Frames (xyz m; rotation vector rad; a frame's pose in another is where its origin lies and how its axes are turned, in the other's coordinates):
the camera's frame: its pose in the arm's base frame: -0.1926 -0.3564 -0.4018 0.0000 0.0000 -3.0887
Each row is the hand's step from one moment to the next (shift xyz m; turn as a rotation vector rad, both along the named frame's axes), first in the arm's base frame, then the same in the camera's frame.
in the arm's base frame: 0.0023 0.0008 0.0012 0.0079 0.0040 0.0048
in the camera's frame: -0.0023 -0.0007 0.0012 -0.0081 -0.0036 0.0048
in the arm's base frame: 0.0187 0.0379 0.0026 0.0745 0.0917 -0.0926
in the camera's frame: -0.0207 -0.0369 0.0026 -0.0792 -0.0876 -0.0926
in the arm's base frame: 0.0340 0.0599 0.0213 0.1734 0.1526 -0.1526
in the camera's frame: -0.0371 -0.0580 0.0213 -0.1812 -0.1432 -0.1526
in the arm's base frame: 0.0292 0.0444 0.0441 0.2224 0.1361 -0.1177
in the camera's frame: -0.0315 -0.0428 0.0441 -0.2293 -0.1242 -0.1177
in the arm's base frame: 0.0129 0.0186 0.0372 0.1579 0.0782 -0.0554
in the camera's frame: -0.0139 -0.0179 0.0372 -0.1618 -0.0697 -0.0554
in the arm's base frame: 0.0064 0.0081 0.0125 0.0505 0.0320 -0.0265
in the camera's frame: -0.0068 -0.0078 0.0125 -0.0521 -0.0293 -0.0265
